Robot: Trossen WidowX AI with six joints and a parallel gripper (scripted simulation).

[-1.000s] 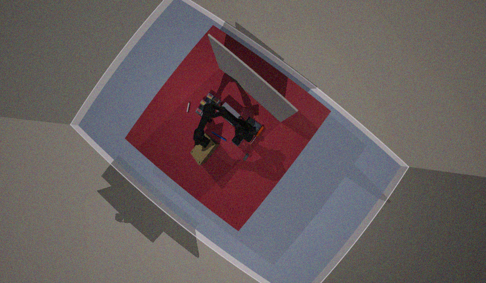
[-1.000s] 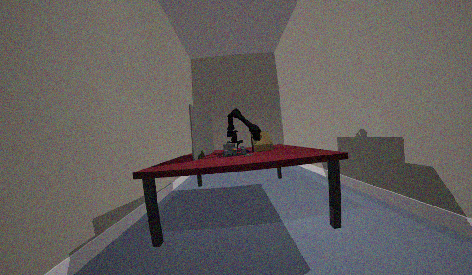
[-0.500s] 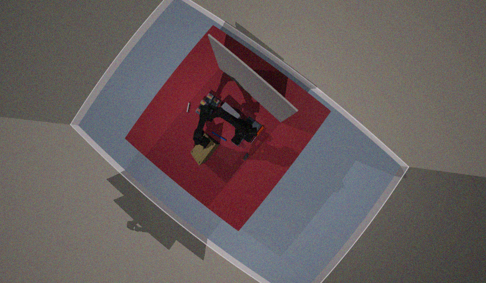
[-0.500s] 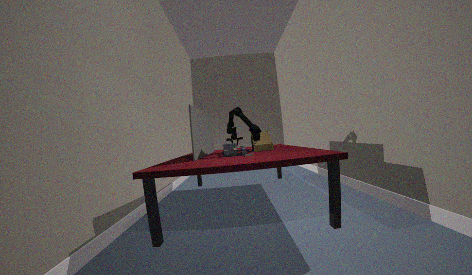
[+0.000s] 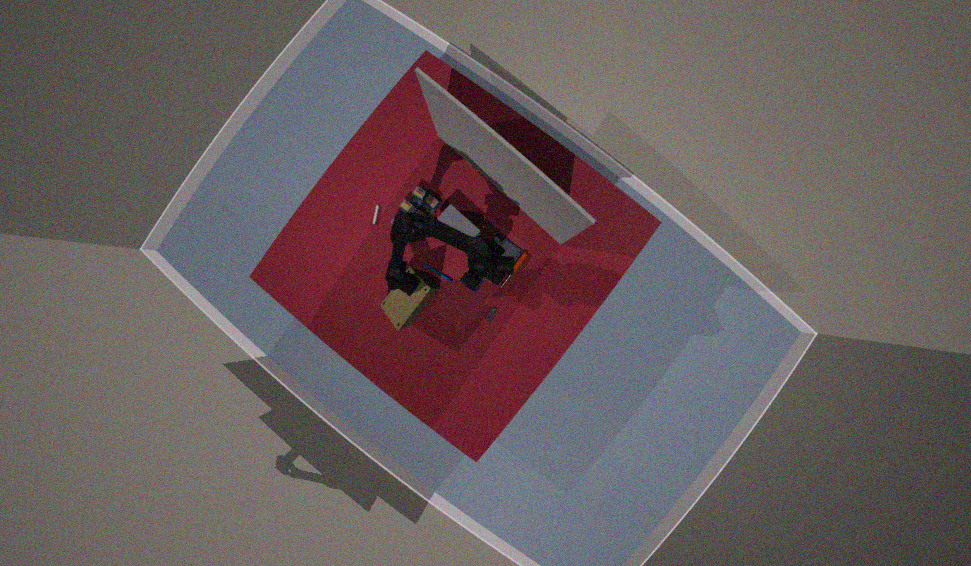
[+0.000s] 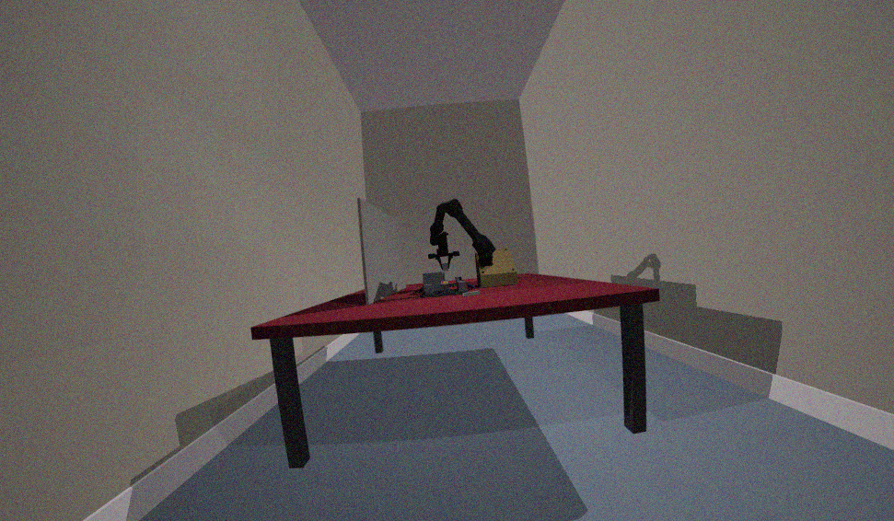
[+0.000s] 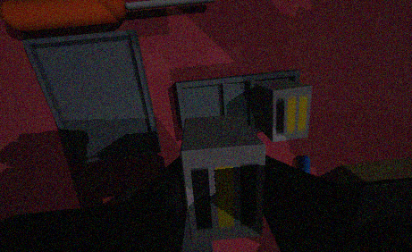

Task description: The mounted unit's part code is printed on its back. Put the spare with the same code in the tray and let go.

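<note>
My gripper tip is 11 cm short of the flat grey tray, 2 cm to the left of it and 10 cm above it. Round my gripper tip: blue pen 13 cm behind, 14 cm to the left, 10 cm below; then small dark piece 13 cm behind, 14 cm to the right, 10 cm below; then grey spare block 2 cm above.
</note>
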